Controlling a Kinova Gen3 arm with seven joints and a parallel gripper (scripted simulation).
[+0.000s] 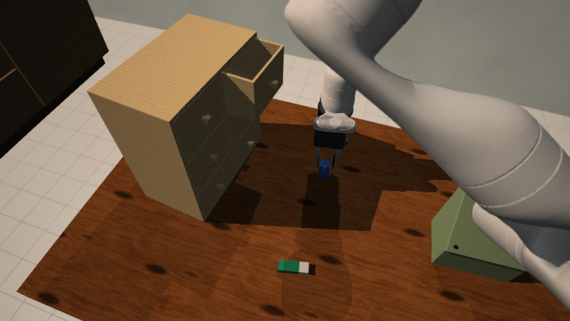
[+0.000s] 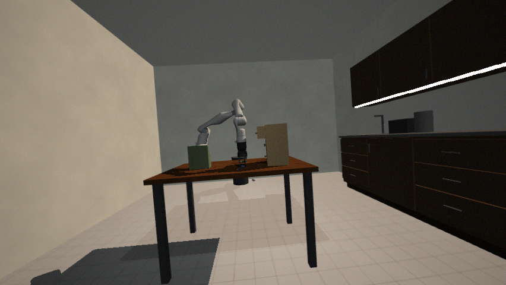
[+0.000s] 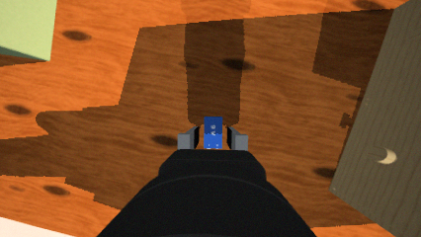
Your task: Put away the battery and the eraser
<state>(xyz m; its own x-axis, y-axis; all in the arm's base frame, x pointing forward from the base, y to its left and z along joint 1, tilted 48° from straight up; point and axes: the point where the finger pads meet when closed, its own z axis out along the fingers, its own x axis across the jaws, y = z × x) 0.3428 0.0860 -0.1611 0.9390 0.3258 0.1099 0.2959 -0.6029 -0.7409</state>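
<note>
My hand is 10 mm to the left of the nine-volt battery and 30 mm above it. Round my hand: eraser 40 mm behind, 270 mm to the left, 40 mm below; small blue stick 10 mm behind, 110 mm to the right, 40 mm below.
</note>
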